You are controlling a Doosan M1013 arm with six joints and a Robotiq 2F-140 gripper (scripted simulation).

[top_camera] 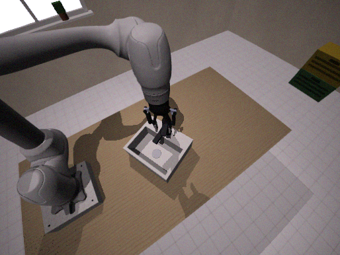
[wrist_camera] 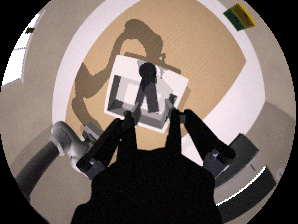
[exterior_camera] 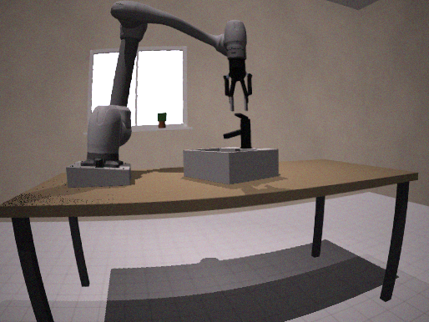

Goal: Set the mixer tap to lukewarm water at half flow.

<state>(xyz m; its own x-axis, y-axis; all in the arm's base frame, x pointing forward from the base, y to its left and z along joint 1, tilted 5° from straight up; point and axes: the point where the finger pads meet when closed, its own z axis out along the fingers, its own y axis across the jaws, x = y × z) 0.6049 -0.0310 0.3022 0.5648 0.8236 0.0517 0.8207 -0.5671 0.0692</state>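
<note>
Now: hand 3 cm short of the black mixer tap, 5 cm to the right of it and 10 cm above it. Round my hand: sink basin (6 cm behind, 2 cm to the left, 29 cm below).
</note>
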